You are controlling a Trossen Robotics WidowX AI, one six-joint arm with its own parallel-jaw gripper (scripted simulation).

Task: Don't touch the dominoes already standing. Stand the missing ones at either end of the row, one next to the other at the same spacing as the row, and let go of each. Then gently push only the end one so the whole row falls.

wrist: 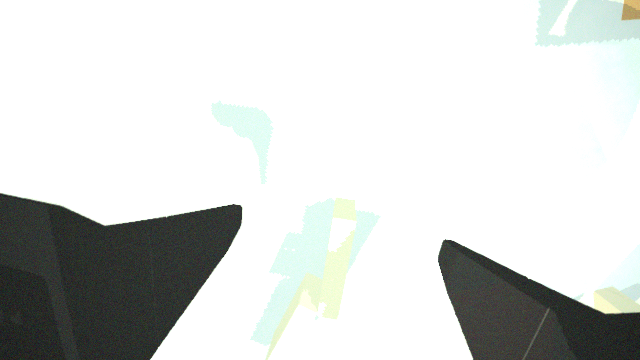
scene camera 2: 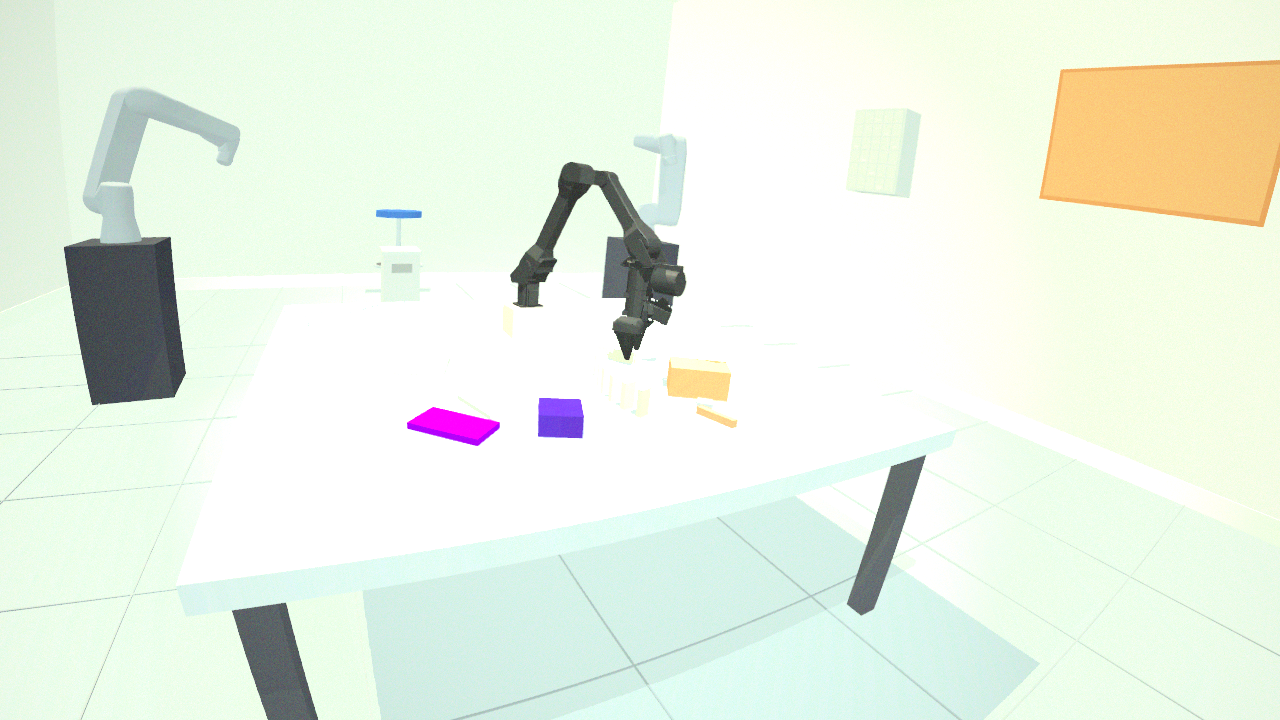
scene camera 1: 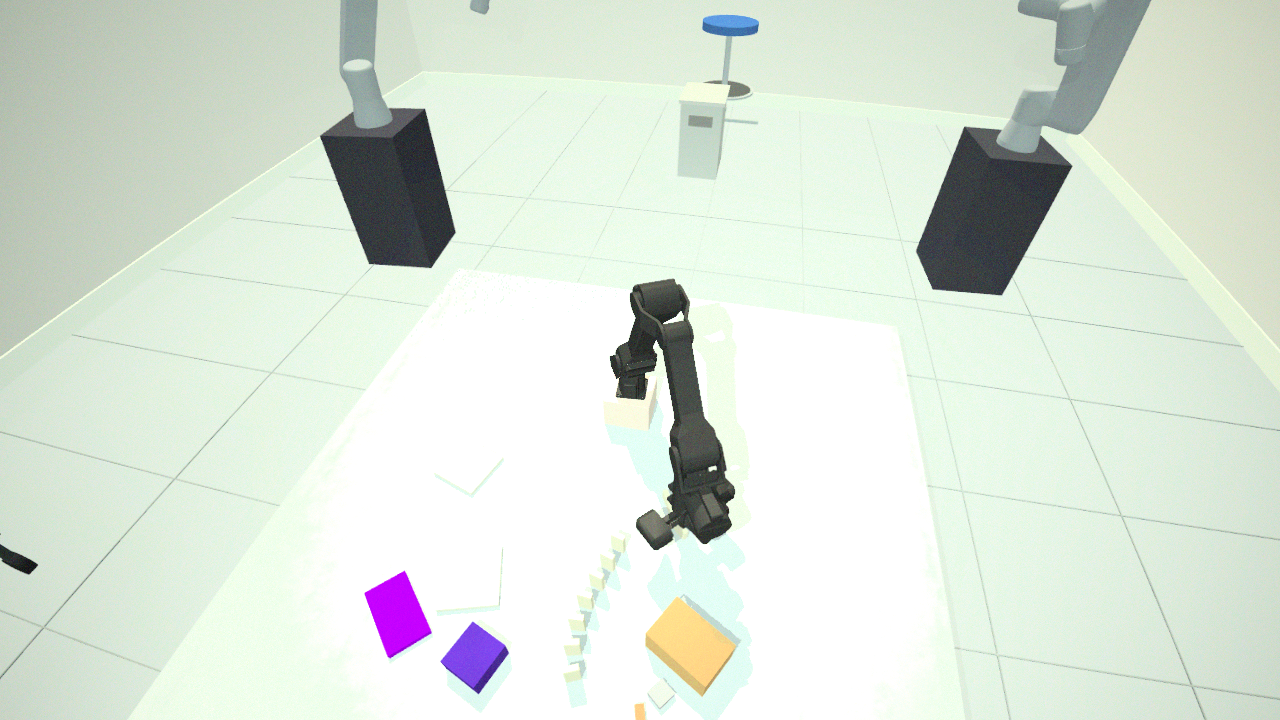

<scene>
The gripper (scene camera 2: 631, 354) is open, holding nothing. Also in view: an orange box (scene camera 1: 691, 647), a magenta slab (scene camera 1: 400, 621) and a purple block (scene camera 2: 557, 418).
The orange box shows as well in scene camera 2 (scene camera 2: 688, 378). The magenta slab also shows in scene camera 2 (scene camera 2: 473, 430). The gripper is seen too in the wrist view (wrist: 339, 232) and in scene camera 1 (scene camera 1: 683, 530). The wrist view misses the magenta slab: it is out of frame. The wrist view does not show the purple block: it is out of frame.
</scene>
